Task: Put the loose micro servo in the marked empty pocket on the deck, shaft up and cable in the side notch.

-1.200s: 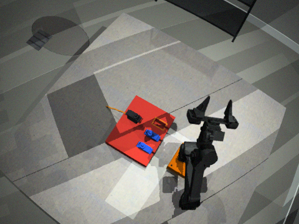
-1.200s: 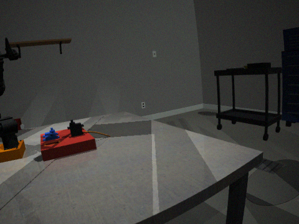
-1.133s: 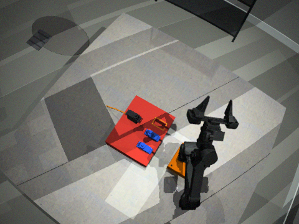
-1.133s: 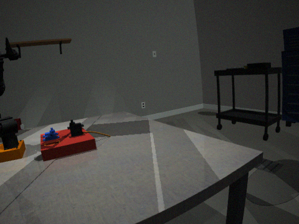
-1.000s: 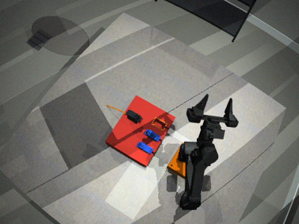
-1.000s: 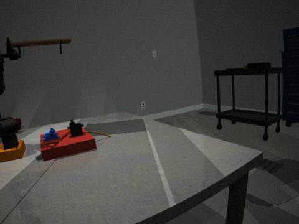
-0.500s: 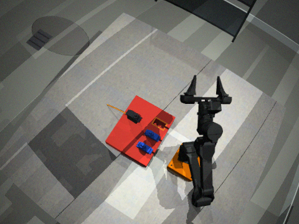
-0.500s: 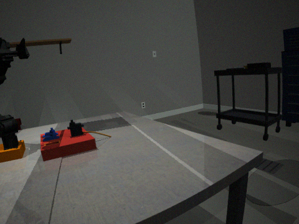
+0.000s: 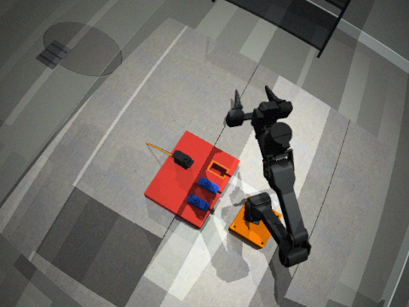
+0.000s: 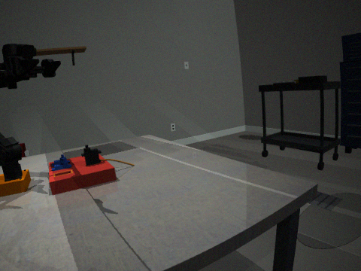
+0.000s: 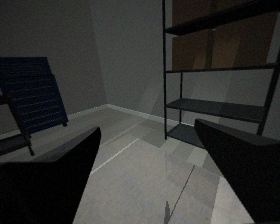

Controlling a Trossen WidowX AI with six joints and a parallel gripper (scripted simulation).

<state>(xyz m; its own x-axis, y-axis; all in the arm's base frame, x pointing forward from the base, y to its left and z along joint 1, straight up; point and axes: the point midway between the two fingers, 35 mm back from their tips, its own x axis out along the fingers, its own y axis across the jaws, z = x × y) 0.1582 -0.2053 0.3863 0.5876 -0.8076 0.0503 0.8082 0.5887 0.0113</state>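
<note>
Right now the red deck is 410 mm below my gripper tip, 190 mm to the left of it and 120 mm ahead of it.
</note>
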